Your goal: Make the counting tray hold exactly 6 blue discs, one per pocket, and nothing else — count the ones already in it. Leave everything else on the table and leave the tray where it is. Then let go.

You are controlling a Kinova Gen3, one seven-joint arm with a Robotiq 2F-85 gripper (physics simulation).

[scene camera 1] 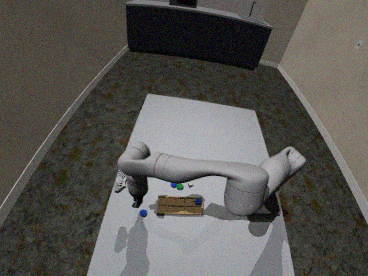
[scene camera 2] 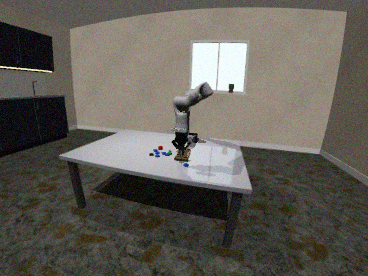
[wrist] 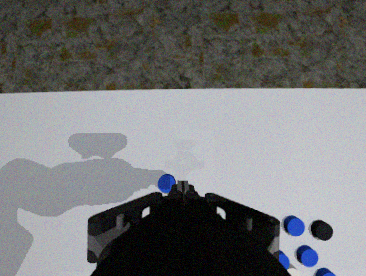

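Note:
The brown counting tray lies on the table with one blue disc visible in its back right pocket in scene camera 1. Shadow darkens several pockets there. My gripper is shut and empty, above the table to the left of the tray in scene camera 1. A loose blue disc lies on the table close to the fingertips in the wrist view, apart from the tray. More blue discs lie loose, among them one behind the tray and two at the wrist view's lower right.
A green disc and a small white piece lie behind the tray in scene camera 1. A red piece and a black disc lie near the loose blue discs. The arm hides part of the table in scene camera 1.

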